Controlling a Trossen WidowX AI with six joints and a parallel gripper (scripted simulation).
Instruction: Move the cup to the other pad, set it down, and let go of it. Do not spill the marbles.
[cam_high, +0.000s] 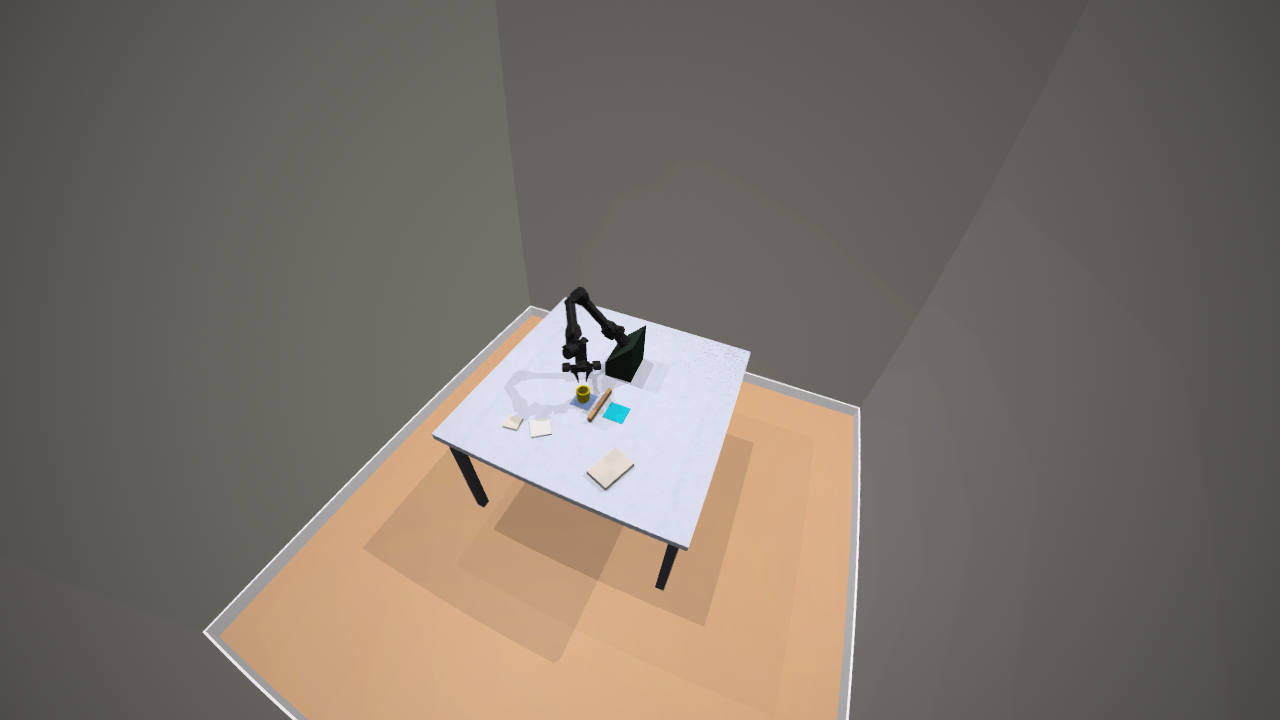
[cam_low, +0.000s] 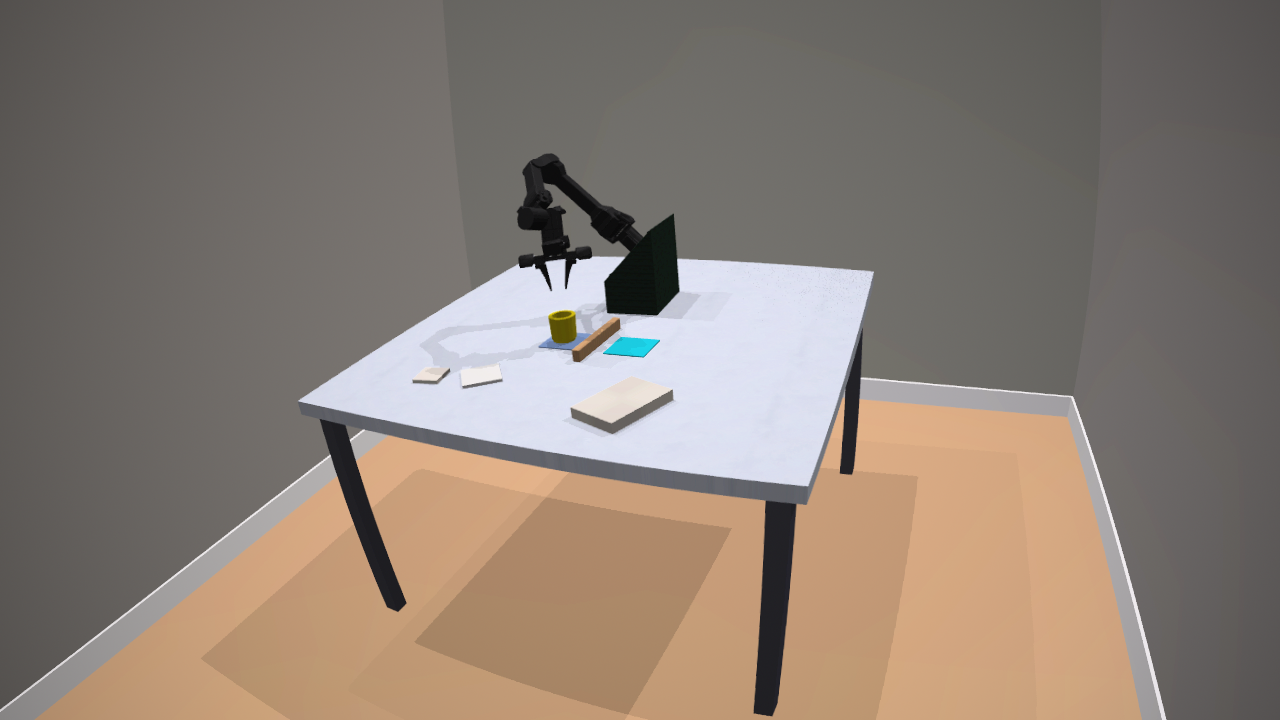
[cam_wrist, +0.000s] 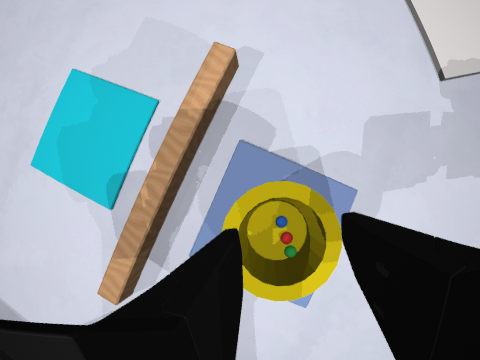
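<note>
My gripper tip is 110 mm above the yellow cup, 20 mm past it and 10 mm to the left of it. The rest, counted from my gripper tip: wooden bar (140 mm below, 90 mm to the left); red marble (130 mm below, 20 mm behind, 10 mm to the right); blue marble (130 mm below, 10 mm to the right).
</note>
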